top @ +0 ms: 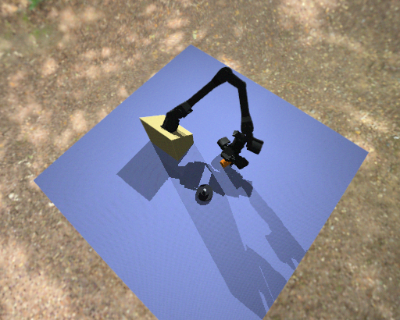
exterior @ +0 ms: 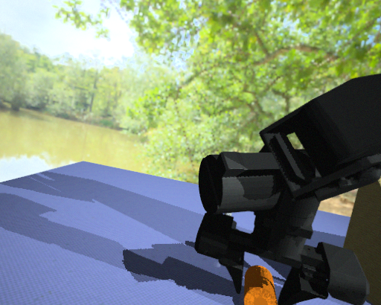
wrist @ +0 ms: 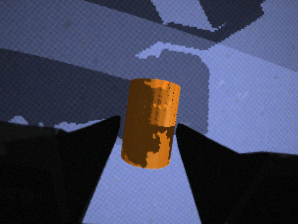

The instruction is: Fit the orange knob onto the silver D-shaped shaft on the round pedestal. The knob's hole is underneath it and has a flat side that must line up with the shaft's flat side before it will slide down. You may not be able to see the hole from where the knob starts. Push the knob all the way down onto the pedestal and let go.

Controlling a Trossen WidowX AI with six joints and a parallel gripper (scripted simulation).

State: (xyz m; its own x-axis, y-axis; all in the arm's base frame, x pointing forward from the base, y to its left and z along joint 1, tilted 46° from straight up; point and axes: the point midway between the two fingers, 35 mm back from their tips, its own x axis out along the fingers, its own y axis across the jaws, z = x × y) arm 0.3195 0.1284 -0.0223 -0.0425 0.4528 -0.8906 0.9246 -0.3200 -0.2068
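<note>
Now: the round pedestal 1 cm behind my gripper tip, 20 cm to the right of it and 2 cm above it. Also, from my gripper tip: orange knob 1 cm to the left, 1 cm above.
</note>
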